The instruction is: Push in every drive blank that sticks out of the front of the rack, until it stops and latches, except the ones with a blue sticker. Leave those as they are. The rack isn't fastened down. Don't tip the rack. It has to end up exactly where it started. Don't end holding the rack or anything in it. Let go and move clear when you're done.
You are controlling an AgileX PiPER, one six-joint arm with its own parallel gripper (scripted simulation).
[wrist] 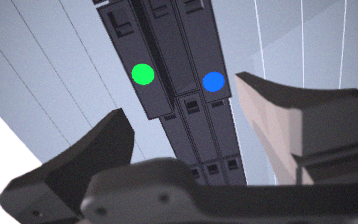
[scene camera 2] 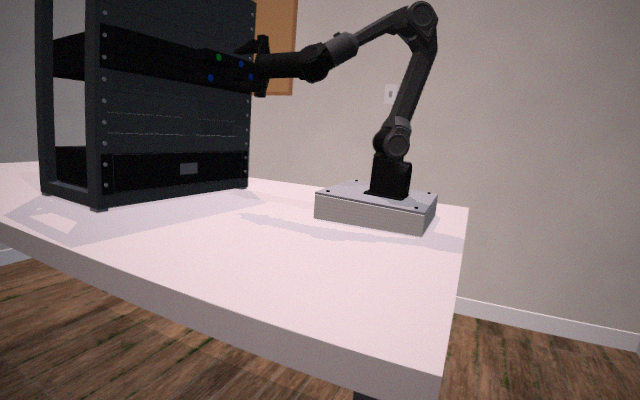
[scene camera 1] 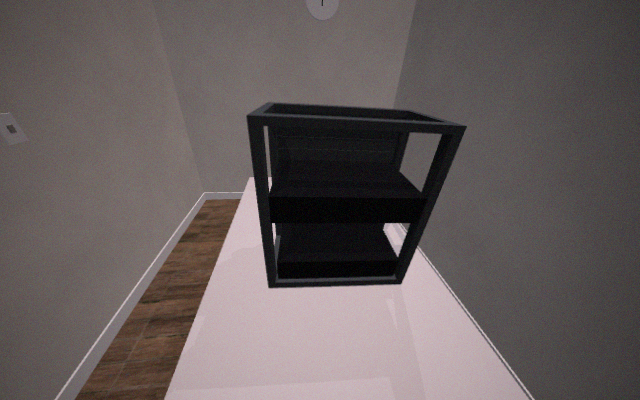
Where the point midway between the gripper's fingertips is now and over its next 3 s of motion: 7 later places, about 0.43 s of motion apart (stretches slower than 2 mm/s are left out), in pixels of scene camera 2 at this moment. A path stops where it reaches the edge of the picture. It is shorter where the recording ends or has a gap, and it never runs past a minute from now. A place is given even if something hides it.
My gripper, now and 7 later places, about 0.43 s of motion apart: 235,68; 237,69; 246,71; 256,75; 263,76; 266,78; 262,73; 257,66
